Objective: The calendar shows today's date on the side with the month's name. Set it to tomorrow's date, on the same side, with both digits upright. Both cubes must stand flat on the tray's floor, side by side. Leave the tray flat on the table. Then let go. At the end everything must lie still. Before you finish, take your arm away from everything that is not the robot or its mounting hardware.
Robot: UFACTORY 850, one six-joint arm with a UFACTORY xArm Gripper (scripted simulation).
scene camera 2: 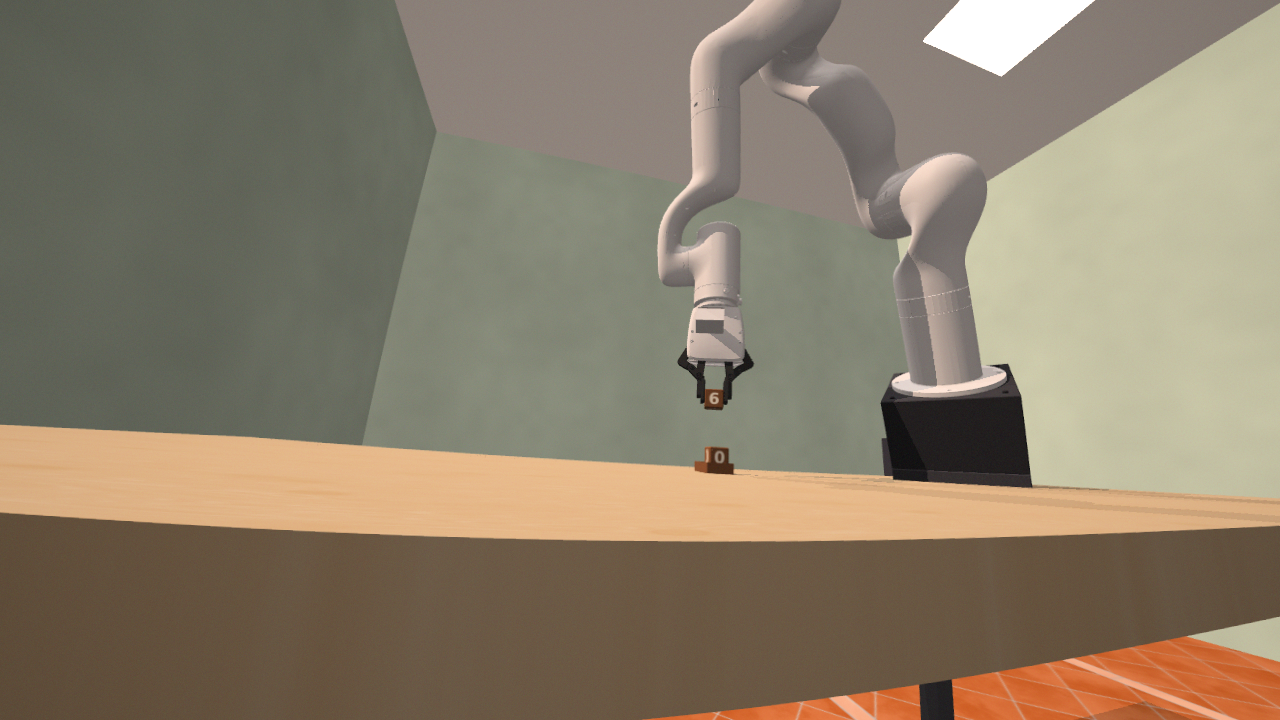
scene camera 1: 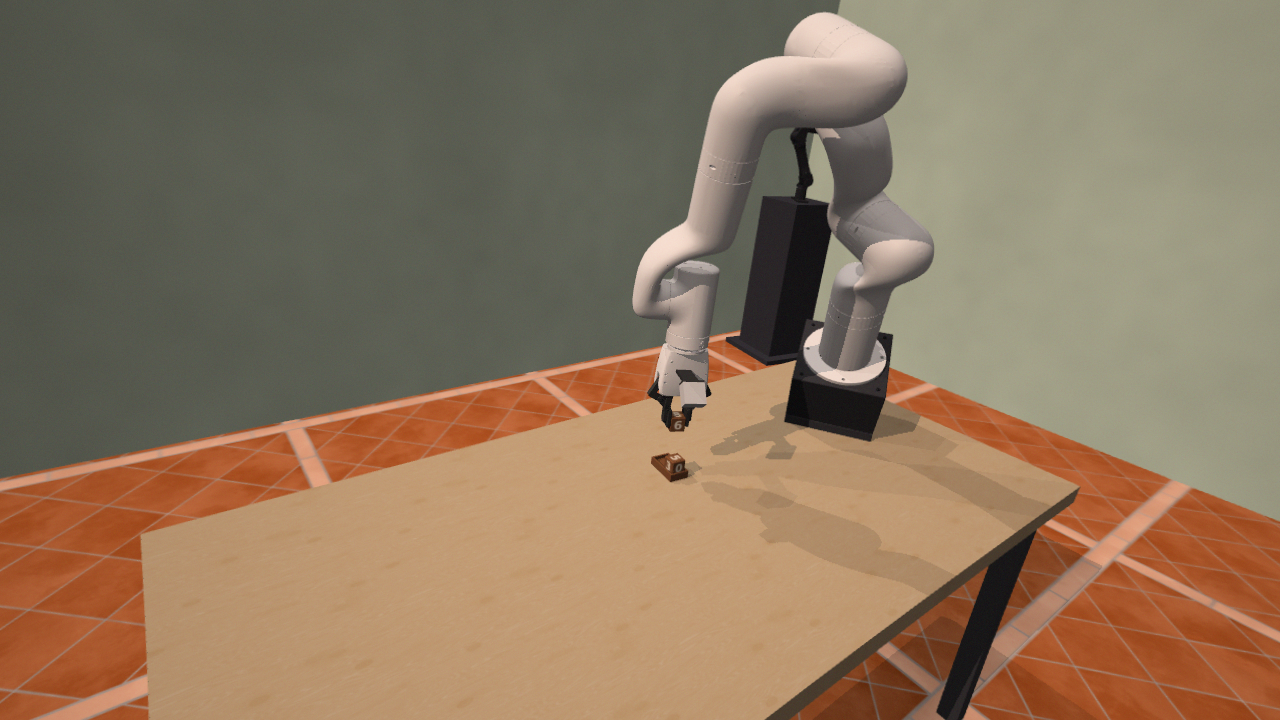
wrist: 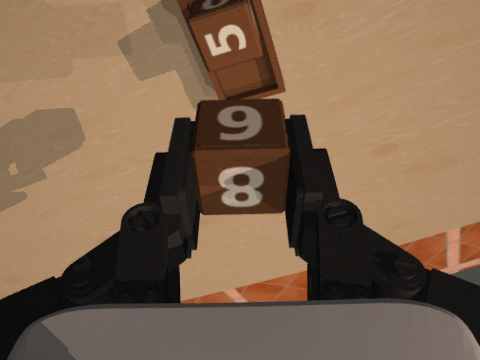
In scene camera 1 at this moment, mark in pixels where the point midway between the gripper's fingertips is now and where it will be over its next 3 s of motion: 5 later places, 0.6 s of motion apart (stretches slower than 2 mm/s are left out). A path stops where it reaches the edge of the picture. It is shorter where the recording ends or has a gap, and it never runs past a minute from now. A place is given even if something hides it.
My gripper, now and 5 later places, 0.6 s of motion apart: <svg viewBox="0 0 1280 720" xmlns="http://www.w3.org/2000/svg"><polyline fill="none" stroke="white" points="675,424 684,434 695,444 705,451 706,453 703,472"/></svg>
